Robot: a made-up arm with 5 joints. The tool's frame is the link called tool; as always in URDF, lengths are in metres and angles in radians.
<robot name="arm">
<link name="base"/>
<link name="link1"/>
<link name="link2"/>
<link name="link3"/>
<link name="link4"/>
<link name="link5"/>
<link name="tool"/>
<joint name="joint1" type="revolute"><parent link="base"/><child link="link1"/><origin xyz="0 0 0.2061" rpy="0 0 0"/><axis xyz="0 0 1"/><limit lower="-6.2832" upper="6.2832" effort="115" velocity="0.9"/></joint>
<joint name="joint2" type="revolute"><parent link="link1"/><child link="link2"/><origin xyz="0 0 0" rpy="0 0 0"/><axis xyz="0 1 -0.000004"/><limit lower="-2.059" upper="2.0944" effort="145" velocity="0.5"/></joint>
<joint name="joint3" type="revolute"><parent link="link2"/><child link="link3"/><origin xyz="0.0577 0 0.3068" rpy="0 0 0"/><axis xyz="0 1 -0.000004"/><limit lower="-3.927" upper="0.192" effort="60" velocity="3"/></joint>
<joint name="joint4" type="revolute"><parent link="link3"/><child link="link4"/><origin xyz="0.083 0 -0.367" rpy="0 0 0"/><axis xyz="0 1 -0.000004"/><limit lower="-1.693" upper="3.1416" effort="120" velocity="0.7"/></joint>
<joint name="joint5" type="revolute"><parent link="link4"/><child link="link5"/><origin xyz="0.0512 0 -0.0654" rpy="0 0 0"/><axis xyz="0 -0.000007 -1"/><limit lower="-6.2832" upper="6.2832" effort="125" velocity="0.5"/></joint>
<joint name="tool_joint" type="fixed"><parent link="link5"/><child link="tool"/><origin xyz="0 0 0" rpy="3.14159 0 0"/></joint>
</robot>
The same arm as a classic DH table. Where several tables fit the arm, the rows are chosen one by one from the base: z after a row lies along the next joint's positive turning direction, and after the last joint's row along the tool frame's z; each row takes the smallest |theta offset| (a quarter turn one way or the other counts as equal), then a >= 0, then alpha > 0; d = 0 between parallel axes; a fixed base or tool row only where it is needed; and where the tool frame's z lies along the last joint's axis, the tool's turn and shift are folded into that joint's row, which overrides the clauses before.
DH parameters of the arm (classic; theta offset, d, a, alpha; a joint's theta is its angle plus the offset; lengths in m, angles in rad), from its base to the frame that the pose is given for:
joint1: 0 0.2061 0 -1.5708
joint2: -1.3849 0 0.3122 0
joint3: -0.4083 0 -0.3763 0
joint4: -1.3484 0 -0.0512 1.5708
joint5: 3.1416 0.0654 0 0
Joint limits (rad, base to tool): -6.2832..6.2832 -2.059..2.0944 -3.927..0.192 -1.693..3.1416 -6.2832..6.2832

